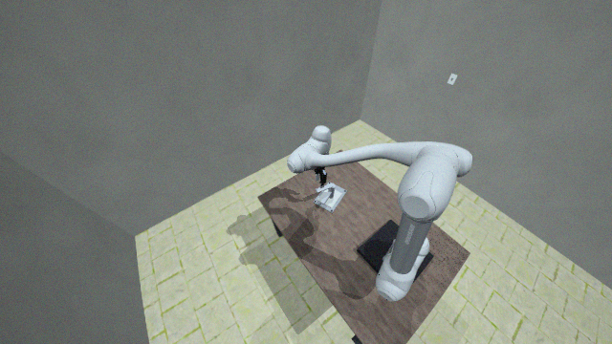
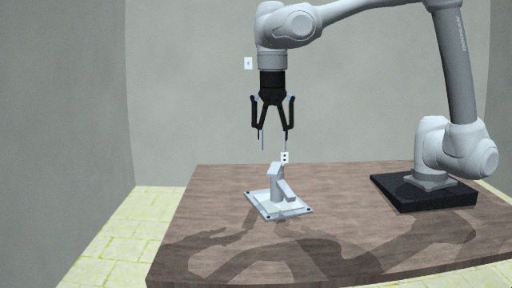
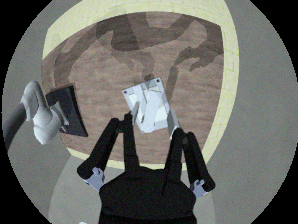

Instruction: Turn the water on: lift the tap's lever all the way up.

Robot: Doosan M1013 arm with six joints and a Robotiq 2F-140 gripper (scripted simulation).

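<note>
Now: hand 100 mm above the lever, 40 mm to the left of it and 20 mm past it. From my hand the other things lie so: tap (160 mm below, 60 mm to the right, 30 mm behind).
</note>
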